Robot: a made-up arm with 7 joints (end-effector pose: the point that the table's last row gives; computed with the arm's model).
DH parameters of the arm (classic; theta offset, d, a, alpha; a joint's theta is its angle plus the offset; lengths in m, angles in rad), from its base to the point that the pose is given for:
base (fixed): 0 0 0 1.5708
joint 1: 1.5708 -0.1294 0 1.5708
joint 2: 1.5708 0 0 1.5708
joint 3: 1.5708 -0.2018 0 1.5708
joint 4: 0 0 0 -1.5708
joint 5: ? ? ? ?
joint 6: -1.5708 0 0 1.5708
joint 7: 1.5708 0 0 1.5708
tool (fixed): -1.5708 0 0 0
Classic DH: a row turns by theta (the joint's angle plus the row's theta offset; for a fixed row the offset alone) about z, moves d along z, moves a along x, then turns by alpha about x.
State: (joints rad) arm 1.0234 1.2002 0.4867 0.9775 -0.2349 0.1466 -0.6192
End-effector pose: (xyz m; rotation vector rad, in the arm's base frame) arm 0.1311 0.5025 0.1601 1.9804 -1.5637 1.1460
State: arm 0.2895 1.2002 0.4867 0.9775 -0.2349 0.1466 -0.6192
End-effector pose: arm 0.2046 0.5025 0.0311 2.0555 -1.1584 0.3267
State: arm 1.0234 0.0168 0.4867 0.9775 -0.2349 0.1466 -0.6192
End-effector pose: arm 0.4109 0.2439 -0.0104 0.6282 -1.6020 0.9720
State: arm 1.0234 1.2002 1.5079 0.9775 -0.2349 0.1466 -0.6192
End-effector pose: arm -0.0659 0.5471 0.0572 -1.3959 1.3670 -2.4002
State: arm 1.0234 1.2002 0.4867 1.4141 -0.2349 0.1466 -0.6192
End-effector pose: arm 0.1002 0.4050 0.2249 -2.1729 2.0167 -1.0384
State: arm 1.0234 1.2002 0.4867 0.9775 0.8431 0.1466 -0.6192
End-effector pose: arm 0.1311 0.5025 0.1601 0.6684 -2.0693 1.6449
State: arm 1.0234 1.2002 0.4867 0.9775 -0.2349 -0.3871 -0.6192
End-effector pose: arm 0.1311 0.5025 0.1601 -2.1309 2.1374 -0.8443
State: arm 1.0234 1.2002 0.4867 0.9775 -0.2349 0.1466 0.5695
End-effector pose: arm 0.1311 0.5025 0.1601 1.1355 -1.6293 0.0621
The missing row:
joint 5: 0 -0.2797 0 -1.5708
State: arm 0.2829 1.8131 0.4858 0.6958 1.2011 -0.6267 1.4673
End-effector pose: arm 0.1017 0.5136 0.2183 0.6705 -1.8669 -1.3133
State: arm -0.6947 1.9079 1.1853 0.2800 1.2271 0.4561 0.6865
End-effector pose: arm 0.1652 0.5498 0.1529 0.2304 -1.5200 0.3644
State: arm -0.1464 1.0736 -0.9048 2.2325 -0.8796 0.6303 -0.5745
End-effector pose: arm 0.1106 0.0730 -0.1849 1.0981 -1.6625 -1.4035
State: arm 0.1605 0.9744 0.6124 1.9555 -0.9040 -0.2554 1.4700
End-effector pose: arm 0.1984 0.2932 0.1019 1.1096 -0.3065 -1.5016
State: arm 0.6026 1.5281 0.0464 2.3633 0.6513 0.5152 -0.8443
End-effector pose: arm 0.1565 0.1324 0.1186 1.2456 -2.3143 -0.1942
